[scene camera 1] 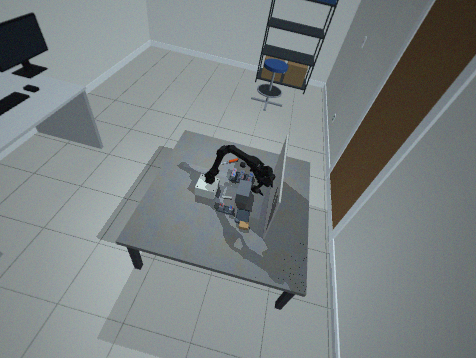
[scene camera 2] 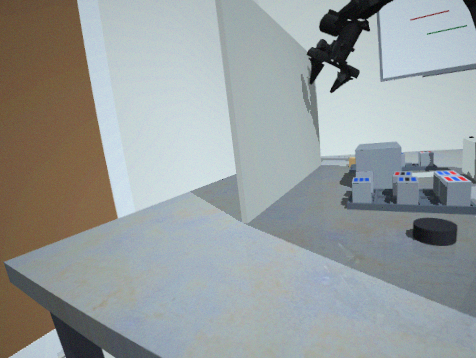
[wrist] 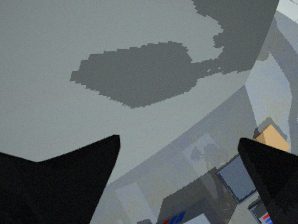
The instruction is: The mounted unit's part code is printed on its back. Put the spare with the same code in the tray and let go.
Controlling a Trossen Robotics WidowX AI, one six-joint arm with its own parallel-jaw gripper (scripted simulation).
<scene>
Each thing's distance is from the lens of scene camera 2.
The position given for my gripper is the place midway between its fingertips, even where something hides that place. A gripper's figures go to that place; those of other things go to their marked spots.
my gripper (scene camera 2: pixel 320 88): 90 cm
black puck (scene camera 2: pixel 434 231): 39 cm
</scene>
